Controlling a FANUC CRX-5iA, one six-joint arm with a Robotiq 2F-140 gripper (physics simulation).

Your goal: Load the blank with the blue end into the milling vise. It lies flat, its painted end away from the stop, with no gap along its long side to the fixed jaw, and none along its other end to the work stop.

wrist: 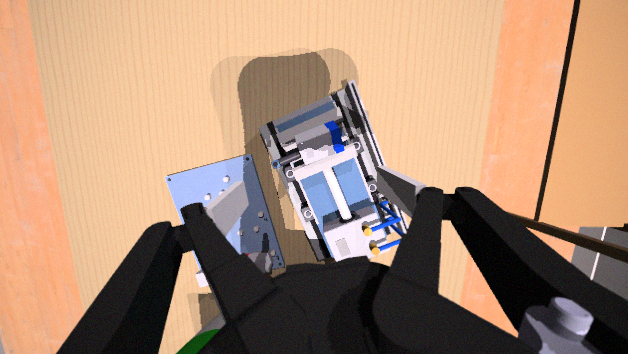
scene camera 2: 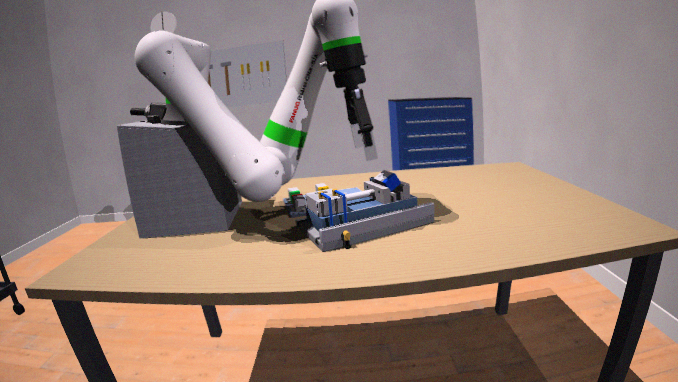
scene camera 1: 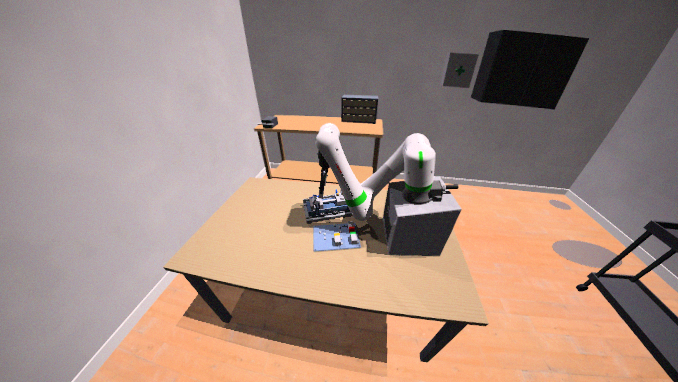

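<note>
The blank with the blue end (scene camera 2: 391,181) (wrist: 316,140) sits tilted between the jaws of the milling vise (scene camera 1: 328,217) (scene camera 2: 400,204) (wrist: 345,241). In the scene camera 2 view its blue end is raised above the jaw tops. In the wrist view its grey end points towards the work stop (wrist: 287,159) at the left, and its blue end points right. A gap to the stop cannot be judged. My gripper (scene camera 1: 321,194) (scene camera 2: 364,146) (wrist: 312,185) is open and empty, above the vise, with its fingers spread to both sides of it.
A blue plate (scene camera 1: 322,245) (wrist: 200,180) beside the vise holds pegs and blanks with yellow (scene camera 1: 337,239), green (scene camera 1: 354,237) and red (scene camera 1: 352,228) ends. Blue hoses (scene camera 2: 330,210) (wrist: 389,220) loop at the vise's actuator end. The robot's grey pedestal (scene camera 1: 417,230) (scene camera 2: 175,185) stands on the table.
</note>
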